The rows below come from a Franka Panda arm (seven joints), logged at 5 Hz.
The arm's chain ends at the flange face. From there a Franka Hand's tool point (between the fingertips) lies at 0.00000 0.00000 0.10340 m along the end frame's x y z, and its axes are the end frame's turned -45 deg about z.
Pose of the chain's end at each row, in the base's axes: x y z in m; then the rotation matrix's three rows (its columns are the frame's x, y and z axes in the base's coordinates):
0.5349 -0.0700 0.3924; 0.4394 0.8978 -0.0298; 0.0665 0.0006 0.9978; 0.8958 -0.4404 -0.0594
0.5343 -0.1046 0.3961; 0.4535 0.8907 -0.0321; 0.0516 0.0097 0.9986; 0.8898 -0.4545 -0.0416
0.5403 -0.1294 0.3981; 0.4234 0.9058 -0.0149; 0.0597 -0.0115 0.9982; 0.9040 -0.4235 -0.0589
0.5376 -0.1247 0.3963; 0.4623 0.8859 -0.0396; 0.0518 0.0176 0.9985; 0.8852 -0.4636 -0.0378
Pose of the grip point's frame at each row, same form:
0.5318 0.0332 0.3863; -0.3241 0.9455 -0.0298; 0.0466 0.0474 0.9978; 0.9448 0.3220 -0.0594
0.5310 -0.0013 0.3918; -0.3091 0.9505 -0.0321; 0.0296 0.0433 0.9986; 0.9506 0.3078 -0.0416
0.5388 -0.0262 0.3920; -0.3411 0.9399 -0.0149; 0.0503 0.0341 0.9982; 0.9387 0.3398 -0.0589
0.5335 -0.0215 0.3924; -0.2995 0.9533 -0.0396; 0.0242 0.0491 0.9985; 0.9537 0.2981 -0.0378

